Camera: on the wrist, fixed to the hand. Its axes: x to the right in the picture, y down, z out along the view.
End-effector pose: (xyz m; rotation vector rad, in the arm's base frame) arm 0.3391 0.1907 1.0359 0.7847 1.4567 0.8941
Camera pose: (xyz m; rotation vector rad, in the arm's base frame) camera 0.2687 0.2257 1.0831 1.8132 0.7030 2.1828
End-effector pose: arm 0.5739 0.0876 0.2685 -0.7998 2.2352 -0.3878
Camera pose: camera 0.4920 0.1275 0.2792 1.0370 2.3381 0.4280
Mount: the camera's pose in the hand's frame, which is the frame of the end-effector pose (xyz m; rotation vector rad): 0.0135 0.0604 -0.0677 -0.1018 0.1915 1.5573
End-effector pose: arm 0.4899 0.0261 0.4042 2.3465 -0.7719 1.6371
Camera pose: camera 0.4071 -0.0006 0.4334 -0.8755 2.0369 -1.3709
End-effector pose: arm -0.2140 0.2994 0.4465 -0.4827 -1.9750 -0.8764
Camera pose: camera -0.1442 0.2899 0.5052 -1.5769 -0.8546 0.0231
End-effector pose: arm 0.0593 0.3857 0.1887 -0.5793 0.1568 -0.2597
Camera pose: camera 0.0694 0.3954 0.0980 -0.3938 0.7490 1.2128
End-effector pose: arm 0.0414 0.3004 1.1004 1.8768 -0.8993 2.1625
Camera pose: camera -0.0479 0.2827 1.0895 -0.4202 1.7084 -1.5105
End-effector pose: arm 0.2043 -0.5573 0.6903 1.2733 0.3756 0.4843
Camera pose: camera 0.1720 -0.4819 0.7313 1.2187 -0.5905 1.8997
